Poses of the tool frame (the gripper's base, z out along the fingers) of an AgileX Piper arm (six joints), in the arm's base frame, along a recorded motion.
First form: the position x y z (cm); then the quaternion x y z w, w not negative.
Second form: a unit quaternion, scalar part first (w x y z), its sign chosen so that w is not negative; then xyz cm. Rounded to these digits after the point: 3 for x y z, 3 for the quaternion.
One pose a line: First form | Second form
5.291 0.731 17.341 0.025 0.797 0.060 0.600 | 0.600 0.025 0.797 0.060 5.291 0.731 17.341
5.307 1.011 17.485 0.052 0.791 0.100 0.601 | 0.601 0.052 0.791 0.100 5.307 1.011 17.485
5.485 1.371 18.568 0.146 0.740 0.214 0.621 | 0.621 0.146 0.740 0.214 5.485 1.371 18.568
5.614 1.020 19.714 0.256 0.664 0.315 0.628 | 0.628 0.256 0.664 0.315 5.614 1.020 19.714
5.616 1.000 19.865 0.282 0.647 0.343 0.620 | 0.620 0.282 0.647 0.343 5.616 1.000 19.865
